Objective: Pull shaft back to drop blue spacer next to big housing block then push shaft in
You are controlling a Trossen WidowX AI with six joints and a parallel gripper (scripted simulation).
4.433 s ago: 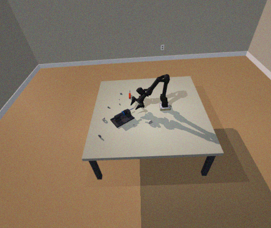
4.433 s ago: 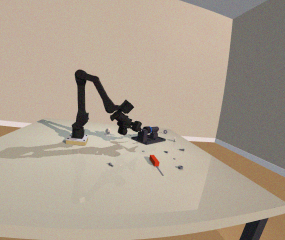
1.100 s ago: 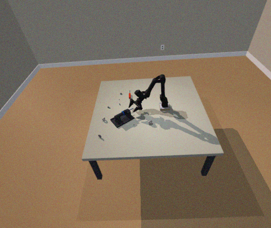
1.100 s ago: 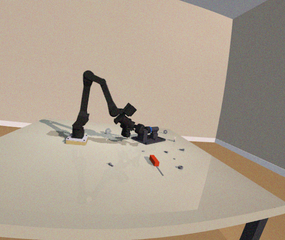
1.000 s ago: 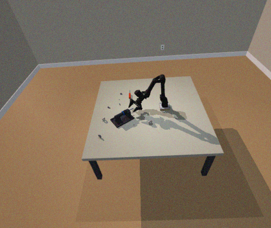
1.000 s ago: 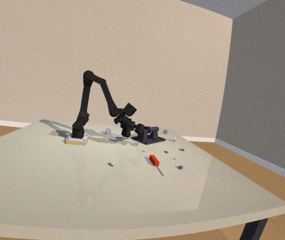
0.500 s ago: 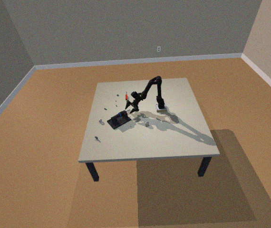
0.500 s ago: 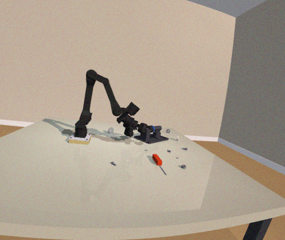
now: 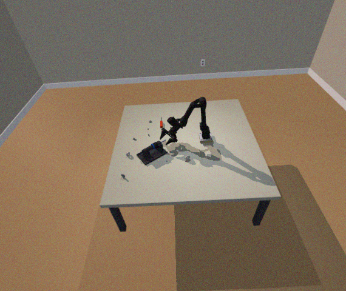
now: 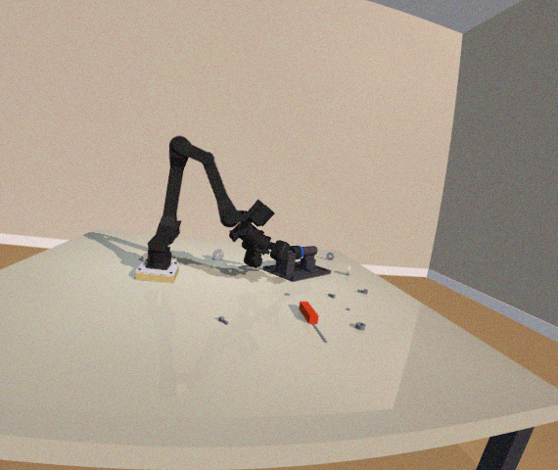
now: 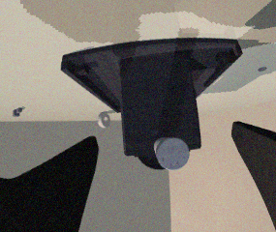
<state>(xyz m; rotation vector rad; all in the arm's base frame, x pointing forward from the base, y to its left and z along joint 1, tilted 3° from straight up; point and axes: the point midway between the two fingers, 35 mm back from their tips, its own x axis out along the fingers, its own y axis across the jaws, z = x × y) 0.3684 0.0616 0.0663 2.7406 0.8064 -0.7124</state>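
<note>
Now: gripper tip 6 cm short of the grey shaft, 4 cm to the right of it and 1 cm below it. Round my gripper tip: blue spacer (9 cm ahead, 5 cm to the left, 1 cm above); pale ring (20 cm behind, 16 cm to the left, 5 cm below).
</note>
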